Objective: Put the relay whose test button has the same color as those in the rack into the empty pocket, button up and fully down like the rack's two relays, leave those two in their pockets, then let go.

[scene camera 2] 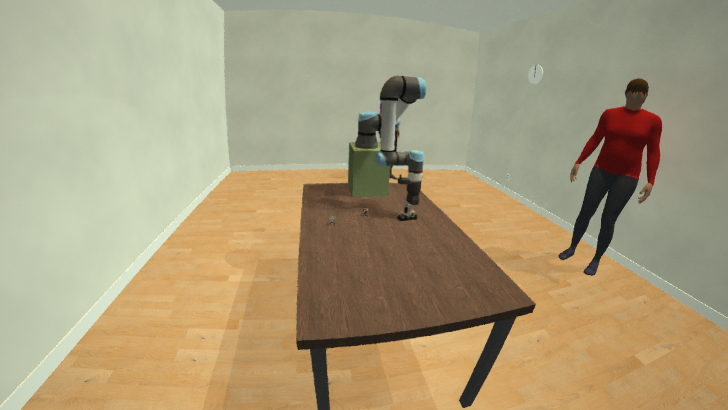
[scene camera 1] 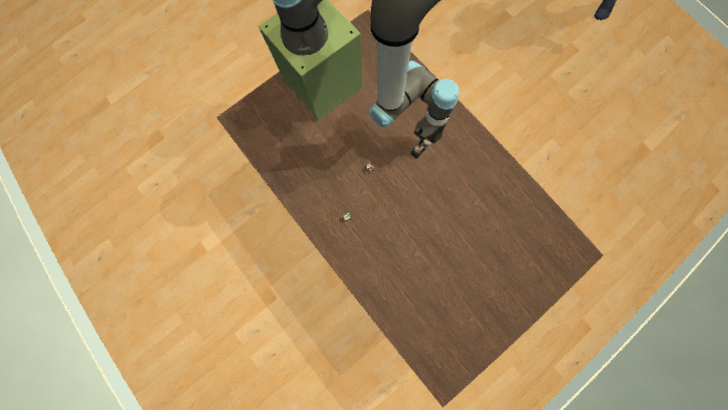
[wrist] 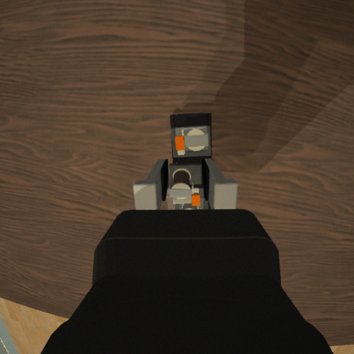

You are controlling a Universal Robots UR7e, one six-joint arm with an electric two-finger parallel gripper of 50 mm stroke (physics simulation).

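Places are measured from the arm's base along level axes (x back, y left, z down), in centimetres.
Pixels of known places: gripper, fingertip midpoint: (scene camera 2: 407, 214) (scene camera 1: 423, 145); arm's base, origin of the base link: (scene camera 2: 366, 146) (scene camera 1: 304, 34).
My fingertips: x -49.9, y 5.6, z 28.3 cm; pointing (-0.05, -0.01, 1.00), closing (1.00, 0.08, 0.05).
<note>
For each thing: its top centre in the pictures, then the offset to it from my fingertips. Level surfaces: height alone.
- relay with a red button, middle of its top: (scene camera 1: 369, 166) (scene camera 2: 365, 208) dx +10.8, dy -20.1, dz -1.2 cm
- green button, middle of its top: (scene camera 1: 346, 216) (scene camera 2: 332, 216) dx +5.1, dy -40.6, dz -1.2 cm
- brown table, its level: dz +3.2 cm
My gripper (scene camera 1: 424, 144) (scene camera 2: 408, 209) (wrist: 184, 171) points down over the rack and is shut on a relay with an orange button (wrist: 196, 200). This relay is at the rack's middle, its round coil facing the camera; its depth and tilt are hard to tell. The black rack (scene camera 1: 416, 154) (scene camera 2: 407, 218) (wrist: 191, 120) stands on the table. A rack relay (wrist: 196, 140) with an orange button sits in the end pocket. The other end, near the gripper body, is mostly hidden. A relay with a red button (scene camera 1: 369, 168) (scene camera 2: 365, 211) and one with a green button (scene camera 1: 347, 217) (scene camera 2: 332, 220) stand apart on the table.
The brown table (scene camera 1: 458, 254) (scene camera 2: 397, 285) carries these things. The green pedestal (scene camera 1: 331, 76) (scene camera 2: 367, 175) of the arm stands at the table's far end. A person in a red top (scene camera 2: 631, 132) stands on the floor to the right of the table.
</note>
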